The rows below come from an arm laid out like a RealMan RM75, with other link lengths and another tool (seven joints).
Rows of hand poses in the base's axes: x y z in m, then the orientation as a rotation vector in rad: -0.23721 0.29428 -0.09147 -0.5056 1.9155 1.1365; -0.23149 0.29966 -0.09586 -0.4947 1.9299 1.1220; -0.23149 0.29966 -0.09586 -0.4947 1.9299 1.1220; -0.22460 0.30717 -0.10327 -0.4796 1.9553 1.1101; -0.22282 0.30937 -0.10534 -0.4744 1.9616 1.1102; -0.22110 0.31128 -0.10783 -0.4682 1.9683 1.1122; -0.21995 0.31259 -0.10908 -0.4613 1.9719 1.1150; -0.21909 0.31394 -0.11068 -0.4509 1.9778 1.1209; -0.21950 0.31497 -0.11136 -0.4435 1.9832 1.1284; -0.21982 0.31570 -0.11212 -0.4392 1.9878 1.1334; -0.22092 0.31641 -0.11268 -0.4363 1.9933 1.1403; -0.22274 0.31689 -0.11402 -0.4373 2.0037 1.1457; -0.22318 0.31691 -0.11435 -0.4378 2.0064 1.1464; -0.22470 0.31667 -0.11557 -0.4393 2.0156 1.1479; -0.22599 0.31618 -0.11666 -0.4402 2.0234 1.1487; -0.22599 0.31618 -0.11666 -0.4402 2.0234 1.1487; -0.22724 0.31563 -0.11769 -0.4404 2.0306 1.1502; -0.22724 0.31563 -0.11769 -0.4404 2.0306 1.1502
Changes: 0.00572 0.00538 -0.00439 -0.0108 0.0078 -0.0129; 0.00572 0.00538 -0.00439 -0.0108 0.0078 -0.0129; 0.01261 0.01289 -0.01180 -0.0239 0.0267 -0.0258; 0.01439 0.01509 -0.01387 -0.0251 0.0331 -0.0284; 0.01611 0.01700 -0.01636 -0.0250 0.0409 -0.0307; 0.01726 0.01831 -0.01761 -0.0227 0.0467 -0.0335; 0.01812 0.01966 -0.01921 -0.0187 0.0565 -0.0368; 0.01771 0.02069 -0.01989 -0.0147 0.0660 -0.0373; 0.01739 0.02142 -0.02065 -0.0127 0.0729 -0.0371; 0.01629 0.02213 -0.02121 -0.0107 0.0810 -0.0348; 0.01447 0.02261 -0.02255 -0.0133 0.0914 -0.0300; 0.01403 0.02263 -0.02288 -0.0144 0.0937 -0.0290; 0.01251 0.02239 -0.02410 -0.0186 0.1014 -0.0259; 0.01122 0.02190 -0.02519 -0.0222 0.1078 -0.0238; 0.01122 0.02190 -0.02519 -0.0222 0.1078 -0.0238; 0.00997 0.02135 -0.02622 -0.0250 0.1141 -0.0219; 0.00997 0.02135 -0.02622 -0.0250 0.1141 -0.0219
